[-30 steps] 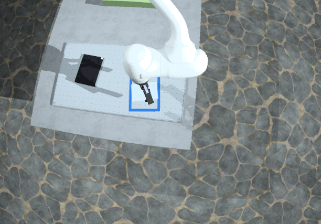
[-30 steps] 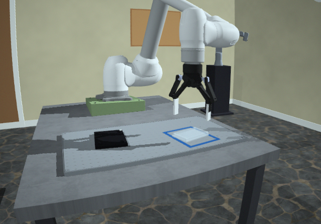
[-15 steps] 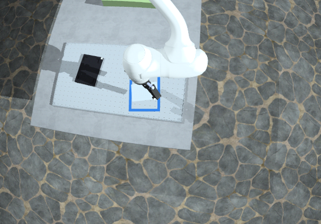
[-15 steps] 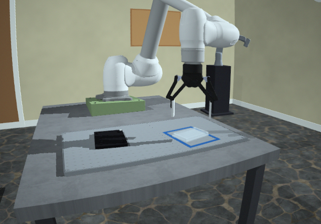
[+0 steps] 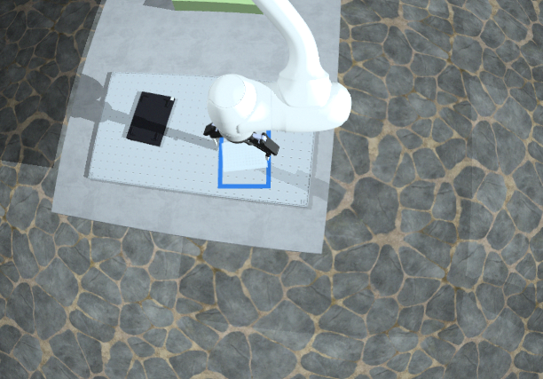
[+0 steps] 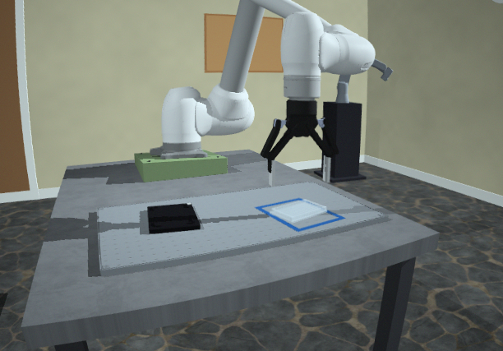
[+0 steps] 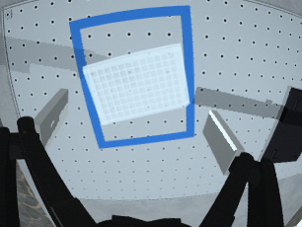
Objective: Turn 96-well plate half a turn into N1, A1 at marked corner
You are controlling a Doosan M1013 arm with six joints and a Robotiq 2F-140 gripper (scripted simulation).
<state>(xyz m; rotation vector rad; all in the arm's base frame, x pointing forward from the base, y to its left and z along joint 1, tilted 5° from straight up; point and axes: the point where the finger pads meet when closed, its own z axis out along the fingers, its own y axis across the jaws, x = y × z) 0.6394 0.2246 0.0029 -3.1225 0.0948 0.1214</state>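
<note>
Now: the 96-well plate 80 mm below my hand. Round my hand: white A1 mark: 270 mm to the right, 130 mm behind, 80 mm below; then black plate nest N1: 320 mm to the right, 80 mm below, 50 mm behind.
</note>
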